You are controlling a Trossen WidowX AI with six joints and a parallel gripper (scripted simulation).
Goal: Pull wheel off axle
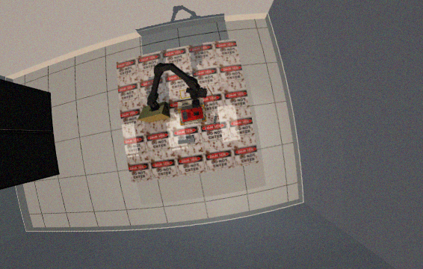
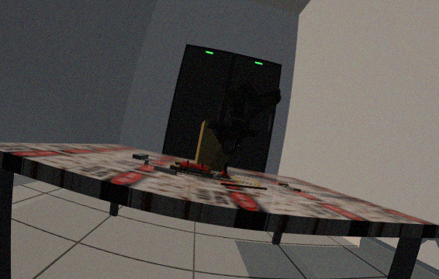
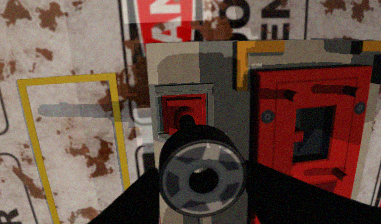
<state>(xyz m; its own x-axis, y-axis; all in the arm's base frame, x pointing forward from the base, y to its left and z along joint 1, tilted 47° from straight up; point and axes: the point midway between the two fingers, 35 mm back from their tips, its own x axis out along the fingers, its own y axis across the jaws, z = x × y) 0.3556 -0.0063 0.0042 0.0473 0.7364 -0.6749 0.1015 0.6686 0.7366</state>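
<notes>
Right now my gripper tip is 6 cm past the grey fixture plate, 9 cm to the left of it and 9 cm above it.
</notes>
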